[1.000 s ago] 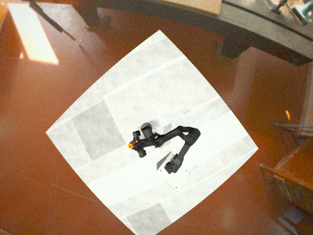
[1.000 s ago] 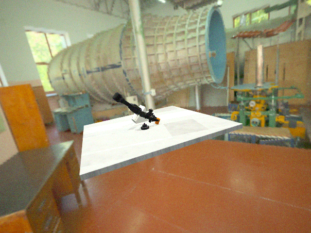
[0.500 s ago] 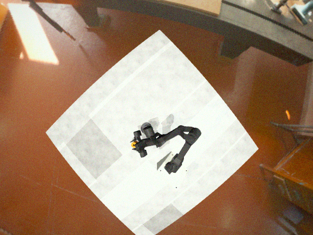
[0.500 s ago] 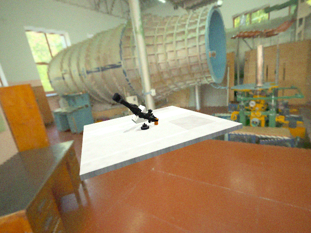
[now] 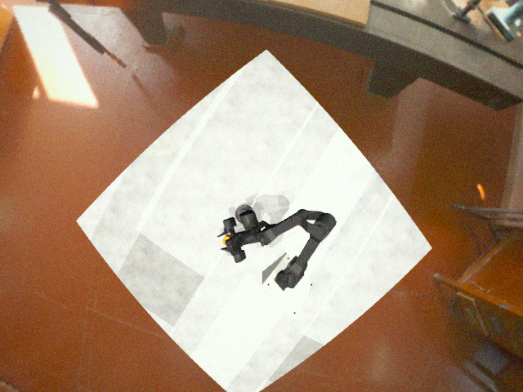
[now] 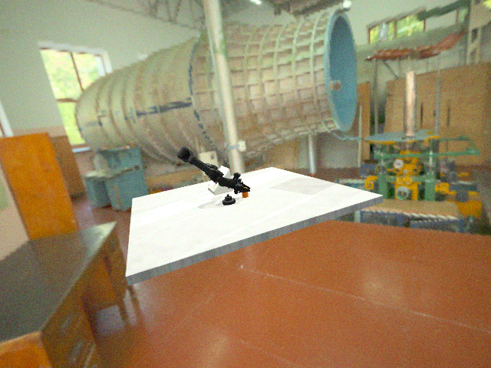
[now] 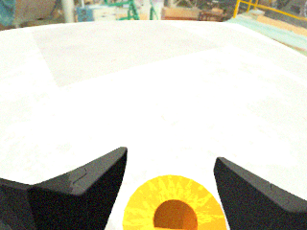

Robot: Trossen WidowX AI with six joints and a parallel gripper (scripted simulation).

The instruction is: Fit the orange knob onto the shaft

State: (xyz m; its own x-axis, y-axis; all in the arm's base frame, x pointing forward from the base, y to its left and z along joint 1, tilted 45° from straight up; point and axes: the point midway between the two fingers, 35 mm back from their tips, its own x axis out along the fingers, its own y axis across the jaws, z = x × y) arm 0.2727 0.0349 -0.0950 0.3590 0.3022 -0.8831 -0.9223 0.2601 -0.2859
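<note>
Now: gripper tip 20 mm past the orange knob, 40 mm to the left of it and 20 mm above it. The rest, counted from my gripper tip: pedestal 30 mm ahead, 160 mm to the right, 20 mm below.
</note>
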